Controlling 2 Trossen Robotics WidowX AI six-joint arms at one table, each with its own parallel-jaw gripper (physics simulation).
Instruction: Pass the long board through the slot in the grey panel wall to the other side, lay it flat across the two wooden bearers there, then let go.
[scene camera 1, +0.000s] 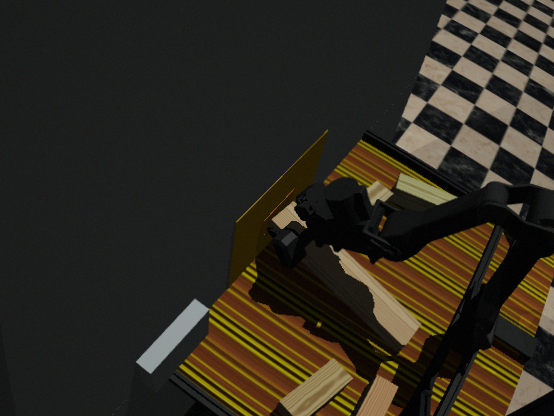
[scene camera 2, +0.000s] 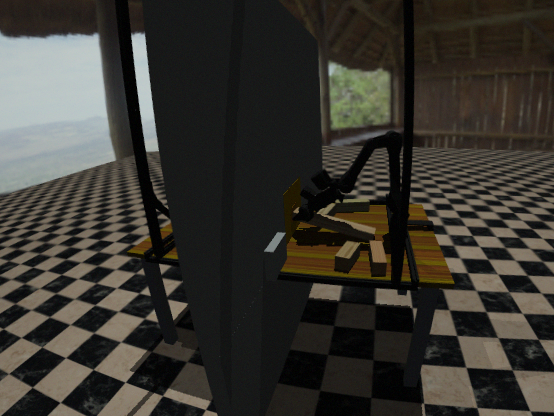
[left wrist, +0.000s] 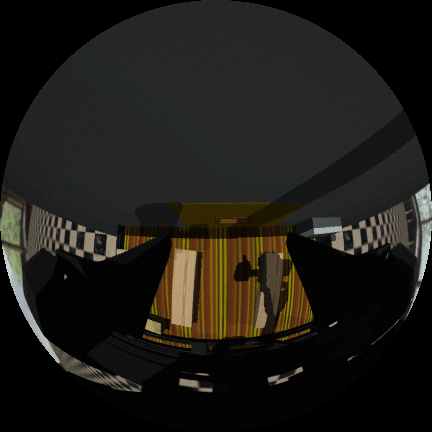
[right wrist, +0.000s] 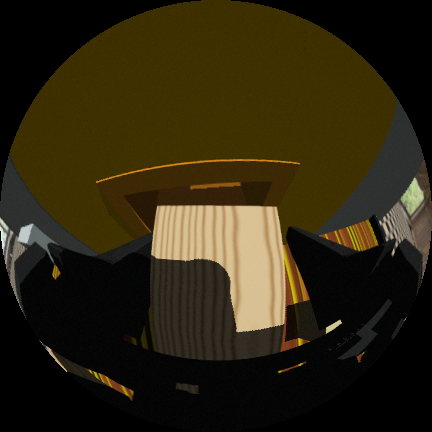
My left gripper (left wrist: 230, 239) is open, with nothing in its grasp. My right gripper (scene camera 1: 283, 217) is open and touches a slot (right wrist: 134, 195). I also see a grey block (left wrist: 315, 226).
My right gripper is seen too in the right wrist view (right wrist: 230, 232).
